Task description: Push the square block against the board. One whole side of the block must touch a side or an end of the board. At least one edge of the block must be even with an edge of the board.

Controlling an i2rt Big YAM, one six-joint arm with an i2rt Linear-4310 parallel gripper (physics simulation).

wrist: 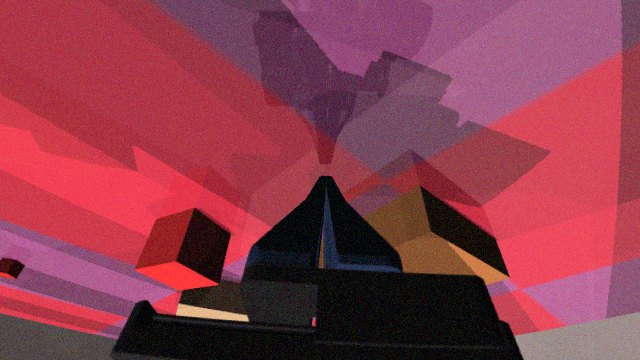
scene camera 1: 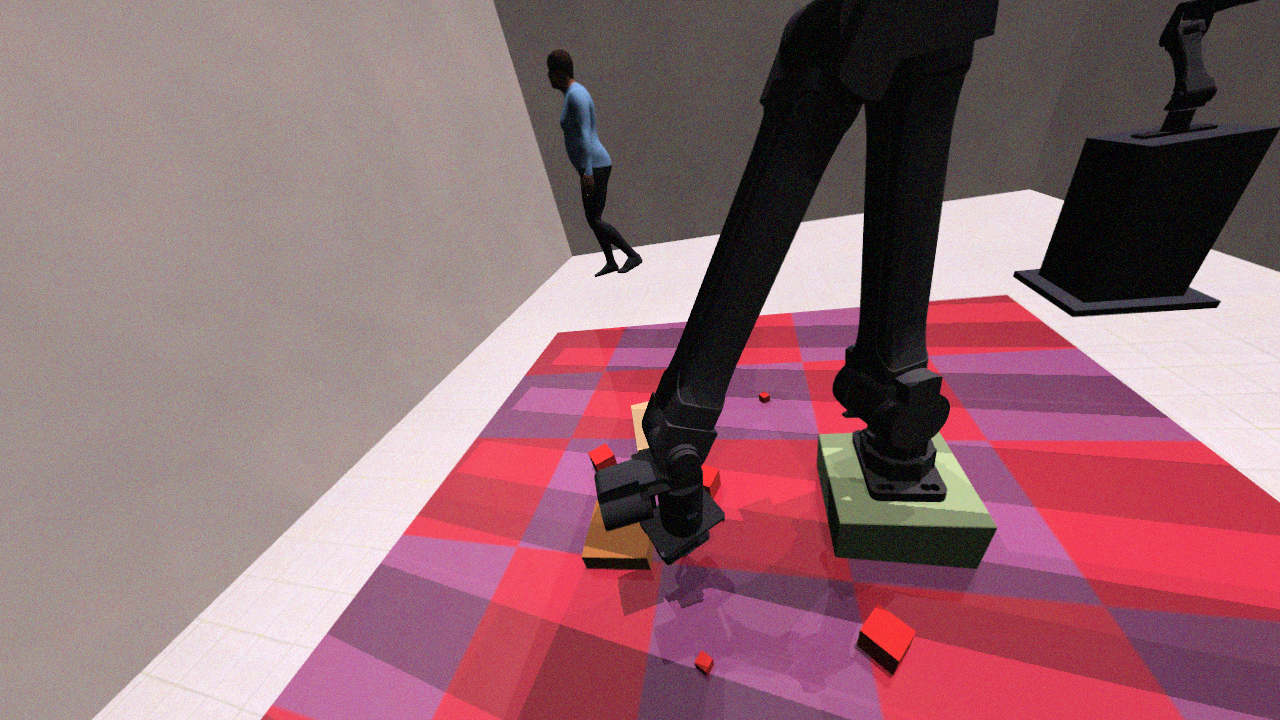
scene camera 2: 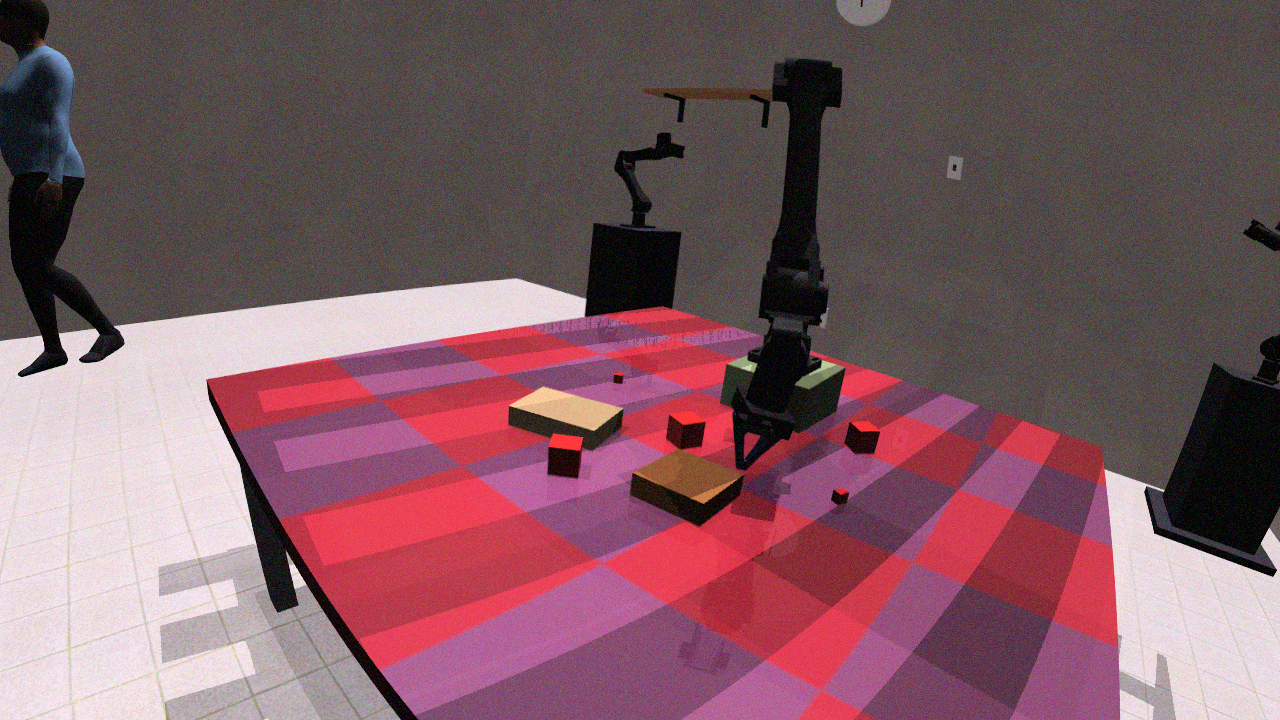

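Seen in the pictures: gripper, fingertip midpoint: (wrist: pixel 325 184) (scene camera 1: pixel 683 548) (scene camera 2: pixel 740 469); arm's base, origin of the base link: (scene camera 1: pixel 894 466).
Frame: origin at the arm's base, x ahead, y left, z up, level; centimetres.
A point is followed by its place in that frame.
Note:
The square block (scene camera 1: pixel 615 543) @[x 40.2, y 12.5, z -5.1 cm] (scene camera 2: pixel 686 481) @[x 42.3, y 10.6, z -5.1 cm] (wrist: pixel 417 255) @[x 36.9, y 12.2, z -5.1 cm] is brown-orange and lies flat. The board (scene camera 1: pixel 639 424) @[x 42.5, y -14.0, z -5.1 cm] (scene camera 2: pixel 565 410) @[x 39.8, y -14.2, z -5.1 cm] (wrist: pixel 212 312) @[x 35.1, y -10.0, z -5.1 cm] is a tan rectangular slab lying flat, apart from the block with a gap between them; the arm hides most of it in scene camera 1 and the gripper hides part of it in the wrist view. My gripper (scene camera 2: pixel 743 464) @[x 30.0, y 11.0, z -7.3 cm] (wrist: pixel 325 184) @[x 30.0, y 11.0, z -7.3 cm] is shut and empty, its fingers pointing down. Its tips are low beside the right corner of the block in scene camera 2; whether they touch the block I cannot tell. The fingertips are hidden in scene camera 1.
A red cube (scene camera 1: pixel 710 479) @[x 26.5, y 0.2, z -4.3 cm] (scene camera 2: pixel 685 429) @[x 29.8, y 0.6, z -5.1 cm] (wrist: pixel 184 250) @[x 26.8, y 1.7, z -5.2 cm] stands near the gap between block and board. Another red cube (scene camera 1: pixel 602 456) @[x 47.6, y -4.1, z -4.3 cm] (scene camera 2: pixel 564 455) @[x 49.6, y -3.4, z -5.2 cm] stands beside the board. More red cubes (scene camera 1: pixel 886 637) @[x 5.8, y 20.6, z -4.3 cm] (scene camera 2: pixel 862 437) @[x 7.7, y 20.6, z -5.4 cm] lie around. The green base (scene camera 1: pixel 913 537) @[x 0.2, y 9.5, z -2.3 cm] (scene camera 2: pixel 819 394) @[x 3.3, y 9.5, z -2.4 cm] carries the arm.

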